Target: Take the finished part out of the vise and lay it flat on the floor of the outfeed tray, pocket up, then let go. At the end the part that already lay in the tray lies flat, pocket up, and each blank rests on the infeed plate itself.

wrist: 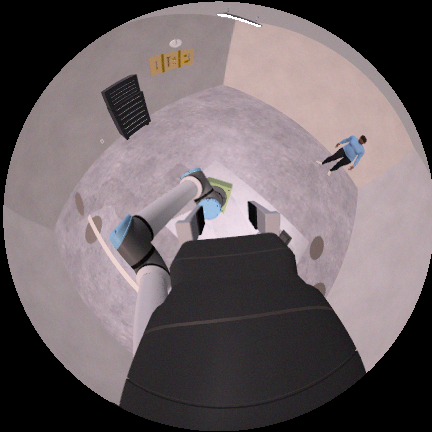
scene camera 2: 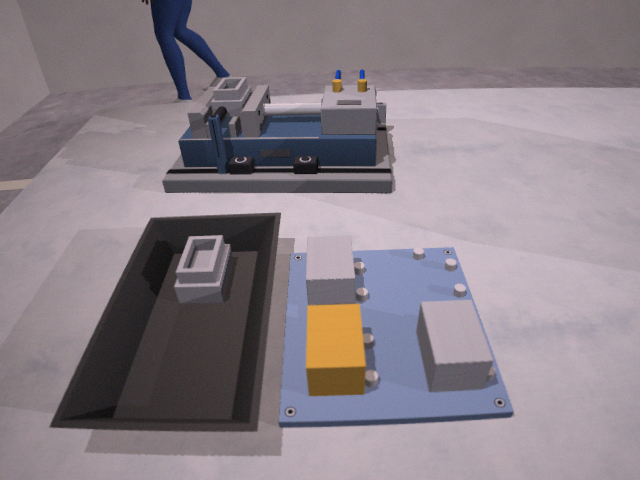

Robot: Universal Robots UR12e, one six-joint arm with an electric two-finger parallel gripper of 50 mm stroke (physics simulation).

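Frame: origin at the arm's base, x ahead, y left, z up, level; metres.
Seen in the pictures: gripper, fingertip midpoint: [wrist: 225,212].
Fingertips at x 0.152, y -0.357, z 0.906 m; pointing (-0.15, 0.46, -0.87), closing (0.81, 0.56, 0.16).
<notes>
Pixels of each thing's middle, then the offset from my fingertips to it.
- finished part at the middle of its body: [scene camera 2: 232,96] dx +0.532, dy +0.056, dz -1.032 m
- vise at the middle of its body: [scene camera 2: 281,127] dx +0.470, dy +0.074, dz -1.079 m
- similar grey part at the middle of its body: [scene camera 2: 204,267] dx +0.586, dy +0.324, dz -1.099 m
- orange block at the middle of its body: [scene camera 2: 335,348] dx +0.489, dy +0.445, dz -1.103 m
- blue infeed plate at the middle of its body: [scene camera 2: 382,322] dx +0.438, dy +0.411, dz -1.125 m
- cylinder block at the middle of its body: [scene camera 2: 349,108] dx +0.381, dy +0.107, dz -1.051 m
- blue post at the middle of its body: [scene camera 2: 218,145] dx +0.559, dy +0.124, dz -1.070 m
The finished part [scene camera 2: 232,97], light grey with its pocket up, sits between the jaws of the vise [scene camera 2: 279,150]. A similar grey part [scene camera 2: 200,276] lies flat, pocket up, towards the back of the dark outfeed tray [scene camera 2: 267,289]. Two grey blanks, one at the back left [scene camera 2: 330,266] and one at the right [scene camera 2: 455,335], and an orange block [scene camera 2: 334,335] rest on the blue infeed plate [scene camera 2: 403,330]. My gripper [wrist: 225,212] is open and empty in the wrist view, away from the parts; it does not show in the scene view.
Small round pins [scene camera 2: 418,253] [scene camera 2: 459,290] stand up from the infeed plate. The vise has a cylinder block [scene camera 2: 349,116] with two fittings on its right and a blue post [scene camera 2: 217,144] in front. The arm [wrist: 170,205] shows at left in the wrist view. People stand in the background.
</notes>
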